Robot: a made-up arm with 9 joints. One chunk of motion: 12 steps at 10 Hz.
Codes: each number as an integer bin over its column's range. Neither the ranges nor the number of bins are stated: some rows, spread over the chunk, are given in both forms.
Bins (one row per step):
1: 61 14 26 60 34 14 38 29 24
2: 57 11 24 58 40 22 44 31 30
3: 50 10 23 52 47 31 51 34 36
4: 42 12 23 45 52 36 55 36 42
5: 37 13 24 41 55 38 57 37 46
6: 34 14 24 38 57 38 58 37 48
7: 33 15 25 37 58 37 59 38 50
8: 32 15 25 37 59 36 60 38 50
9: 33 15 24 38 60 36 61 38 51
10: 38 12 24 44 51 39 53 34 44
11: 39 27 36 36 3 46 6 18 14
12: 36 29 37 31 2 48 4 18 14
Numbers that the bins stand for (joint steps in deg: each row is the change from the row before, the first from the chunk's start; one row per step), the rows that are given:
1: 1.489 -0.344 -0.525 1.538 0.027 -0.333 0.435 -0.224 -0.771
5: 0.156 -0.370 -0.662 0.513 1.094 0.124 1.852 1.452 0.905
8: -0.122 -0.319 -0.594 0.297 1.297 0.086 2.076 1.662 1.210
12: 0.100 0.037 0.225 -0.027 -1.598 0.314 -2.102 -2.529 -1.533
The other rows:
2: 1.267 -0.421 -0.662 1.430 0.332 -0.181 0.883 0.195 -0.314
3: 0.878 -0.446 -0.730 1.106 0.687 -0.010 1.405 0.824 0.143
4: 0.433 -0.395 -0.730 0.729 0.941 0.086 1.703 1.243 0.600
6: -0.011 -0.344 -0.662 0.351 1.195 0.124 1.927 1.452 1.057
7: -0.067 -0.319 -0.594 0.297 1.246 0.105 2.002 1.662 1.210
9: -0.067 -0.319 -0.662 0.351 1.348 0.086 2.151 1.662 1.286
10: 0.211 -0.395 -0.662 0.675 0.890 0.143 1.554 0.824 0.752
11: 0.267 -0.014 0.157 0.243 -1.548 0.276 -1.952 -2.529 -1.533

